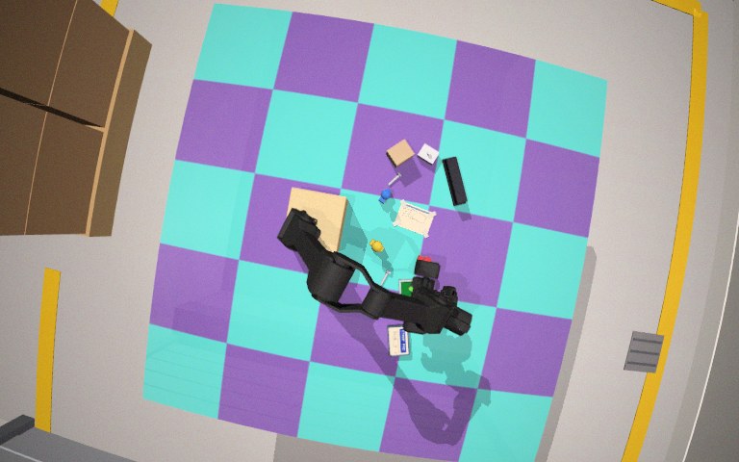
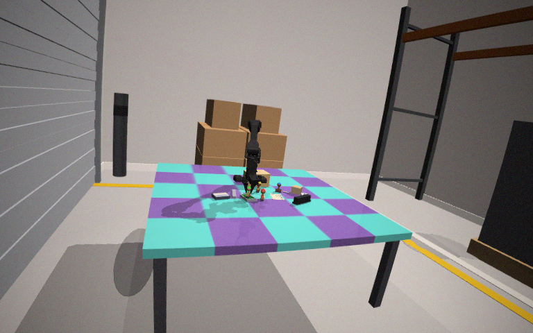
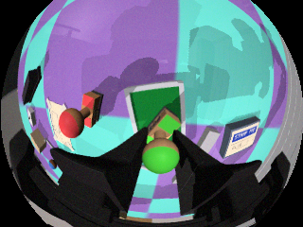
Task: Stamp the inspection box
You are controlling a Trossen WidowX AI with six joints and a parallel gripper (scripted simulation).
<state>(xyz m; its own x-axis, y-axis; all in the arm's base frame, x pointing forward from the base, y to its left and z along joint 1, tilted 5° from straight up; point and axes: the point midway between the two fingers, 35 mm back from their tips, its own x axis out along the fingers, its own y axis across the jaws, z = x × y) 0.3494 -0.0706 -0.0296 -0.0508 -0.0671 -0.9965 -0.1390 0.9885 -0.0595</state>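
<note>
Right now the green-knobbed stamp is right at my gripper tip. Round my gripper tip: green ink pad (3 cm below); red-knobbed stamp (1 cm behind, 9 cm to the left, 2 cm below); grey strip (6 cm behind, 8 cm to the right, 3 cm below).
</note>
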